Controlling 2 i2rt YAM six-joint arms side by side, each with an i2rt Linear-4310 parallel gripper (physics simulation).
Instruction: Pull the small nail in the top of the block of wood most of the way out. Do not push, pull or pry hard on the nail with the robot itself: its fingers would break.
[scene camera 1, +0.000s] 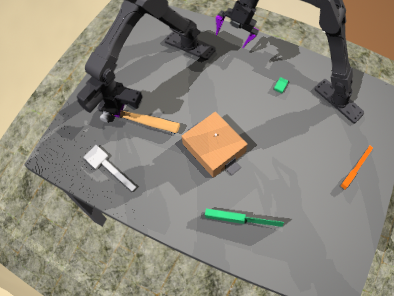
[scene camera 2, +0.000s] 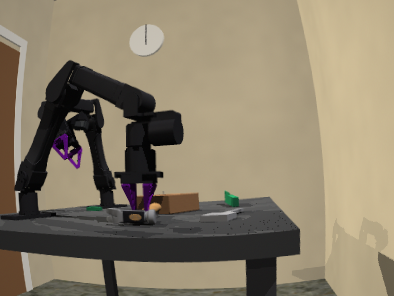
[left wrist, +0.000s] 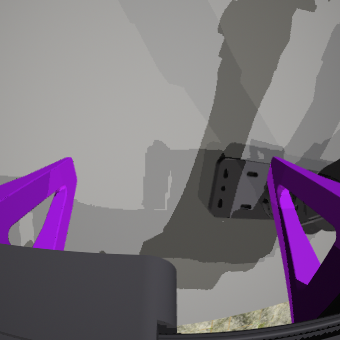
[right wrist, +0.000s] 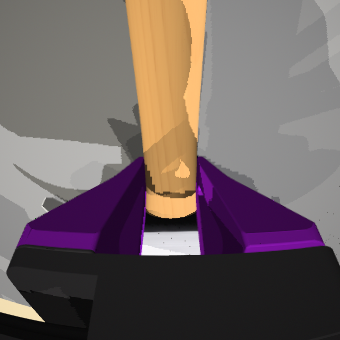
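Seen in the pictures: left gripper, fingertip midpoint: (scene camera 1: 229, 41) (scene camera 2: 72, 163) (left wrist: 171, 167); right gripper, fingertip midpoint: (scene camera 1: 119, 113) (right wrist: 170, 167); left arm's base, link origin: (scene camera 1: 339, 101) (scene camera 2: 107, 207); right arm's base, link origin: (scene camera 1: 189, 45) (scene camera 2: 29, 217).
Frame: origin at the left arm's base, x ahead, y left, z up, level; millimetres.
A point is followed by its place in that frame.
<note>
The wooden block (scene camera 1: 214, 150) {x 489, y -144, z 56 mm} (scene camera 2: 182, 203) {x 532, y -188, z 27 mm} sits mid-table, with the small nail (scene camera 1: 216, 134) {x 451, y -175, z 67 mm} (scene camera 2: 163, 192) {x 454, y -177, z 63 mm} standing in its top. A claw hammer with a wooden handle (scene camera 1: 155, 122) {x 551, y -356, z 33 mm} (right wrist: 167, 75) {x 593, y -440, z 29 mm} lies left of the block in scene camera 1, handle end close to the block's corner. Its metal head (scene camera 2: 135, 216) {x 646, y -534, z 20 mm} is low at the table top. My right gripper (scene camera 1: 119, 112) {x 616, y -482, z 16 mm} (scene camera 2: 140, 208) {x 616, y -482, z 16 mm} (right wrist: 170, 167) {x 616, y -482, z 16 mm} points down and is shut on the handle, right beside the head. My left gripper (scene camera 1: 231, 41) {x 214, y -361, z 168 mm} (scene camera 2: 72, 163) {x 214, y -361, z 168 mm} (left wrist: 171, 167) {x 214, y -361, z 168 mm} is open and empty, raised at the far side of the table.
A white mallet (scene camera 1: 96, 157) {x 771, y -401, z 14 mm} (scene camera 2: 218, 217) {x 787, y -437, z 9 mm} lies near the hammer. A green-handled tool (scene camera 1: 225, 216) {x 601, y 25, z 35 mm} (scene camera 2: 231, 199) {x 608, y -10, z 25 mm} lies at the near side in scene camera 1, an orange bar (scene camera 1: 356, 167) {x 171, y 207, z 10 mm} at the right. A small green block (scene camera 1: 281, 85) {x 125, y -186, z 14 mm} (scene camera 2: 94, 208) {x 136, y -202, z 9 mm} lies by the left arm's base.
</note>
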